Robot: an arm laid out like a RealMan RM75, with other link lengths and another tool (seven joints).
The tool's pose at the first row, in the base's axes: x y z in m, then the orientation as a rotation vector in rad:
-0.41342 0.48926 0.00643 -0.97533 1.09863 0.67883
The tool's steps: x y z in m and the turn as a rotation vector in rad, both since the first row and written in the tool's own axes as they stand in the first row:
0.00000 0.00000 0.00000 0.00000 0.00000 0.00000
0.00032 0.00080 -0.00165 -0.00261 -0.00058 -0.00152
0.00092 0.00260 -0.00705 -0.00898 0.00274 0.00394
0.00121 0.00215 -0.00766 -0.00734 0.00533 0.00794
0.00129 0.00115 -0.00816 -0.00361 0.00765 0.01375
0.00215 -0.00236 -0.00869 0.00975 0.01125 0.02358
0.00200 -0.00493 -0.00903 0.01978 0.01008 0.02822
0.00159 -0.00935 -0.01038 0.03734 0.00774 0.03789
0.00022 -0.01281 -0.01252 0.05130 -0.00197 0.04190
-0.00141 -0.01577 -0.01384 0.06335 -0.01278 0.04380
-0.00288 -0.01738 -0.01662 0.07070 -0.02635 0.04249
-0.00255 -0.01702 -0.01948 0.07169 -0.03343 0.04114
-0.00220 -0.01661 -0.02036 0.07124 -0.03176 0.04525
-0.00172 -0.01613 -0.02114 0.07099 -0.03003 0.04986
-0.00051 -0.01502 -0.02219 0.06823 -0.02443 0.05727
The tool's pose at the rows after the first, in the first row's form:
-0.41342 0.48926 0.00643 -0.97533 1.09863 0.67883
-0.41467 0.48812 0.00566 -0.97806 1.09664 0.67943
-0.41823 0.48404 0.00381 -0.98225 1.10099 0.68633
-0.41801 0.48329 0.00359 -0.98000 1.10588 0.68748
-0.41734 0.48240 0.00375 -0.97494 1.11205 0.68895
-0.41430 0.48039 0.00393 -0.96018 1.12389 0.68726
-0.41231 0.47897 0.00481 -0.94878 1.12783 0.68540
-0.40926 0.47583 0.00635 -0.92790 1.13525 0.68347
-0.40766 0.47241 0.00840 -0.90979 1.13217 0.68225
-0.40624 0.46995 0.01066 -0.89392 1.12649 0.68094
-0.40652 0.46676 0.01215 -0.88252 1.11555 0.68107
-0.40789 0.46434 0.01134 -0.87934 1.10883 0.68232
-0.40849 0.46372 0.01076 -0.87837 1.11242 0.68520
-0.40906 0.46322 0.01006 -0.87700 1.11637 0.68833
-0.41003 0.46275 0.00844 -0.87801 1.12467 0.69363

